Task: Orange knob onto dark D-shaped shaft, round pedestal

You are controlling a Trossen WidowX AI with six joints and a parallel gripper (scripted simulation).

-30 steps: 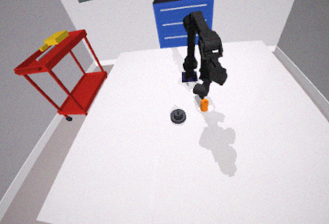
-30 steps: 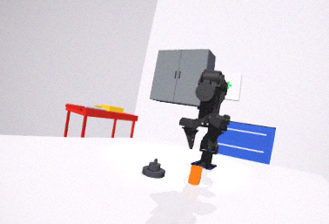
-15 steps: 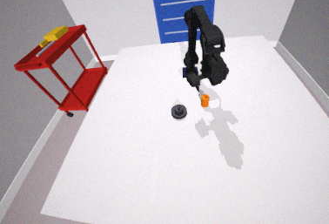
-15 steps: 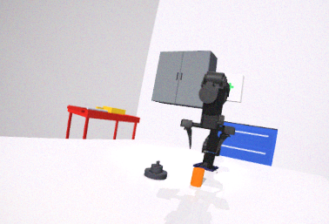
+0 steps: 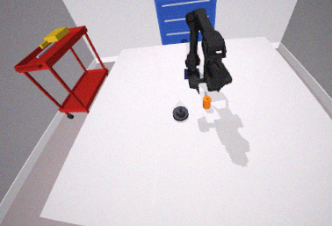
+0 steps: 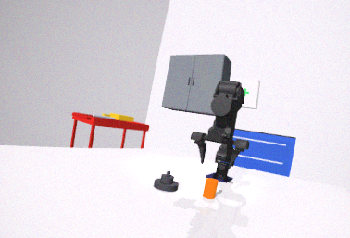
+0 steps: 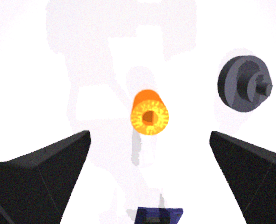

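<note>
The orange knob lies 80 mm below my gripper tip. Also, from my gripper tip: round dark pedestal 30 mm ahead, 150 mm to the right, 80 mm below.
</note>
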